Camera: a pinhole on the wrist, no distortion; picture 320 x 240 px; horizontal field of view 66.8 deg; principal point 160.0 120.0 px. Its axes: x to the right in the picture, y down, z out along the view. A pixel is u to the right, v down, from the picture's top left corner.
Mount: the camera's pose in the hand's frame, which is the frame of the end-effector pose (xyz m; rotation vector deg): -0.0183 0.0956 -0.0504 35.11 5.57 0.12
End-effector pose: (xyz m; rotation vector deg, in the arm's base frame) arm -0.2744 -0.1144 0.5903 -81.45 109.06 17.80
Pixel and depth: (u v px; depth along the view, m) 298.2 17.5 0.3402
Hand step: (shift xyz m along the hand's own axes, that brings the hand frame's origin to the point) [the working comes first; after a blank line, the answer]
In the camera's frame: 0.1938 -0.1437 0.3402

0.2019 -0.2113 0.1263
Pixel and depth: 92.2 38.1 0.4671
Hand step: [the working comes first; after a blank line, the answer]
In the camera's frame: -0.1305 -0.1577 0.4671

-0.1096 -0.3056 0.2509
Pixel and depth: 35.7 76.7 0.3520
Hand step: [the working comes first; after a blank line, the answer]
In the camera's frame: -0.1803 -0.0628 0.3520

-0.1672 -0.1634 0.2162
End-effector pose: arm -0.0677 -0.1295 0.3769 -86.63 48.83 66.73
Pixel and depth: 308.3 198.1 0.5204
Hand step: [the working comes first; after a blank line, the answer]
In the camera's frame: 0.3180 0.1675 0.5204

0.3505 -0.0563 0.4404
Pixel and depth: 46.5 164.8 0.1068
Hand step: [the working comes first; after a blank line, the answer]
In the camera's frame: -0.0500 0.0197 0.1068

-0.0577 0.0489 0.0523
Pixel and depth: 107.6 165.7 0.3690
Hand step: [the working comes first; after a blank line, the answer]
In the camera's frame: -0.0797 0.0695 0.3690

-0.0619 -0.0618 0.2969
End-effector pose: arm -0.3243 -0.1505 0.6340 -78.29 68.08 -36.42
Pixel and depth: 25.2 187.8 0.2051
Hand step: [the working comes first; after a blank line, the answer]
In the camera's frame: -0.1139 0.0573 0.2051

-0.1114 0.0212 0.1597
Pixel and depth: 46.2 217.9 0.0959
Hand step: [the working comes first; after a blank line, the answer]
In the camera's frame: -0.0450 0.0387 0.0959

-0.0532 0.0708 0.0539
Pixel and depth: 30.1 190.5 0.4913
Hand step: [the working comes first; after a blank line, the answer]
In the camera's frame: -0.2630 0.1427 0.4913

-0.2312 -0.0778 0.4551
